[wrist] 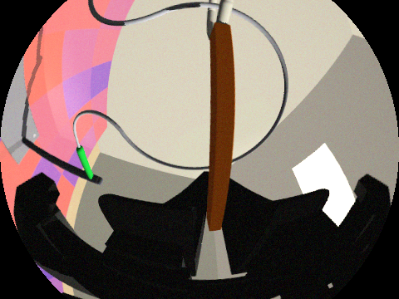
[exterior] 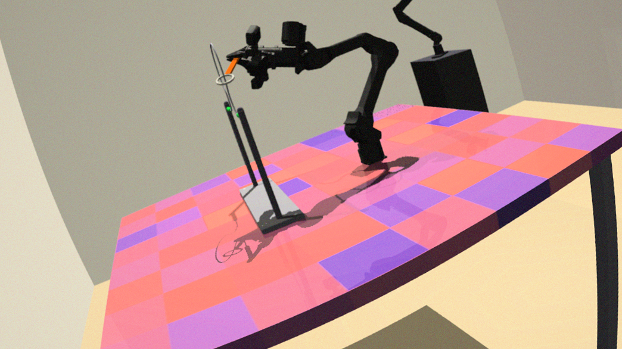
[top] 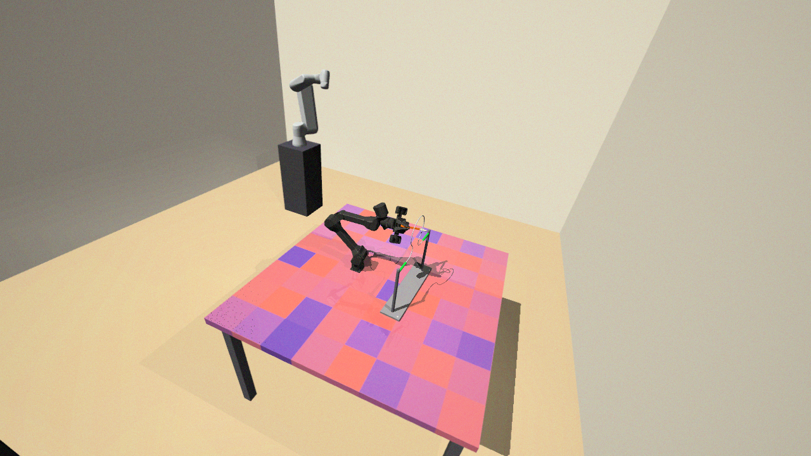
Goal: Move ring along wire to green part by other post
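Right now my gripper tip is 20 mm short of the ring with orange handle, 70 mm to the right of it and 40 mm above it.
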